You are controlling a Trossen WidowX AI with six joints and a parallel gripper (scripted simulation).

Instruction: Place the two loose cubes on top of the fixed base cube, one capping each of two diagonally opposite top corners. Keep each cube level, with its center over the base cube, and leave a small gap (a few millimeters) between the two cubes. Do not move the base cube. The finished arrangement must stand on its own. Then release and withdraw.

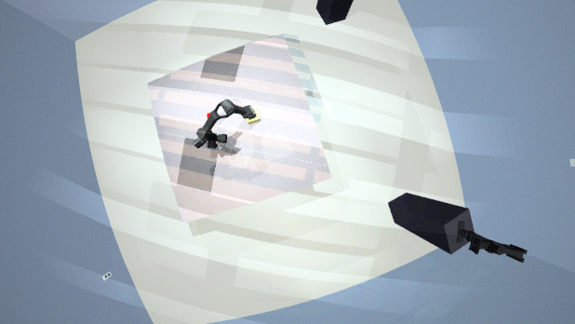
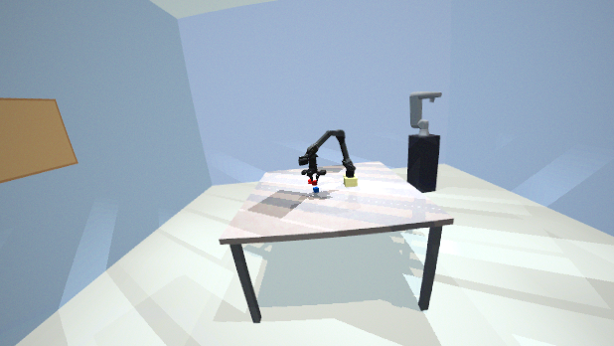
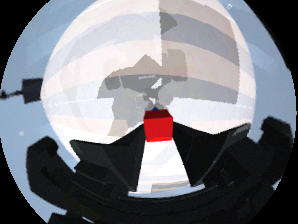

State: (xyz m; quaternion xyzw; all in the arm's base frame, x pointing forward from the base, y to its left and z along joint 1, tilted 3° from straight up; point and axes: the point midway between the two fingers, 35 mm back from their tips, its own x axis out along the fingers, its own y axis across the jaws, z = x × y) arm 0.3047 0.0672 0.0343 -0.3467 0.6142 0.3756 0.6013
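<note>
My gripper tip is 60 mm above the blue base cube, 10 mm to the left of it and 10 mm past it. Round my gripper tip: red cube 230 mm to the right, 60 mm below, 20 mm ahead.
</note>
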